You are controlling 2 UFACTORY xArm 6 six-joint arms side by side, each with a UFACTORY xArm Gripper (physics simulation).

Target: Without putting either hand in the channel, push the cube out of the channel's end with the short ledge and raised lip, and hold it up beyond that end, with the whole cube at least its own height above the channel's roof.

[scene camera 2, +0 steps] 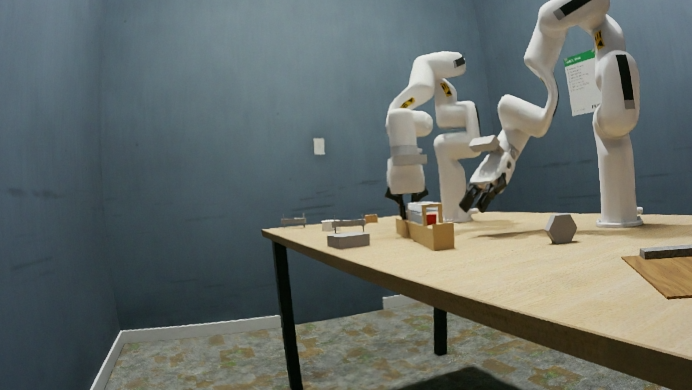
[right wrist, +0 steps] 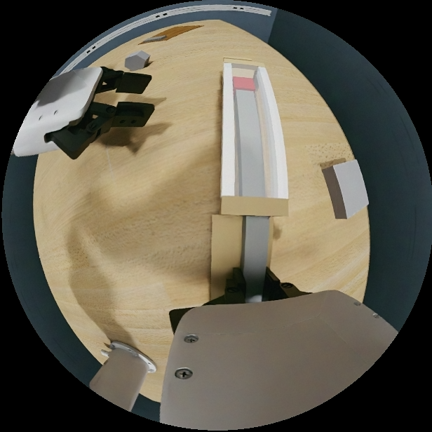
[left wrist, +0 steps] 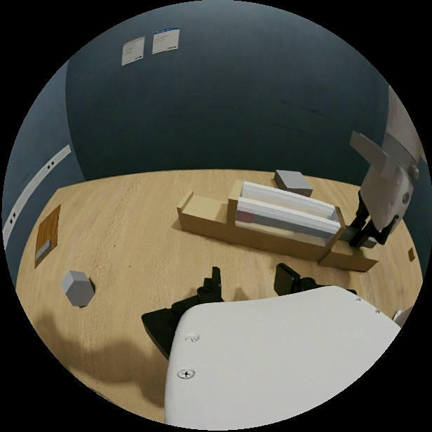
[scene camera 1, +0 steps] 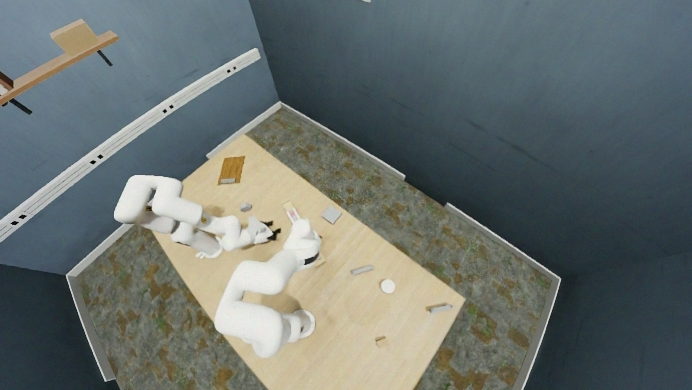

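The red cube [scene camera 1: 293, 214] [scene camera 2: 431, 218] [left wrist: 245, 216] [right wrist: 244, 83] is inside the wooden channel [scene camera 2: 425, 235] [left wrist: 280, 242] [right wrist: 254, 206], near its end with the short ledge [left wrist: 207, 207] and raised lip [left wrist: 185, 201]. My right gripper [right wrist: 248, 280] is shut on a long grey bar [right wrist: 252, 165] outside the opposite end. The bar runs through the channel and its far end is against or very close to the cube. My left gripper [scene camera 1: 275, 229] [scene camera 2: 474, 204] [left wrist: 247, 278] [right wrist: 147, 98] is open and empty, above the table beside the channel, clear of it.
A grey block [scene camera 1: 331, 214] [scene camera 2: 348, 240] [left wrist: 294, 181] [right wrist: 352, 187] lies on the channel's other side. A grey hexagonal block [scene camera 1: 245, 206] [scene camera 2: 561, 229] [left wrist: 79, 289] stands near the left arm. A brown board [scene camera 1: 232, 167] and a white disc [scene camera 1: 387, 286] lie farther off.
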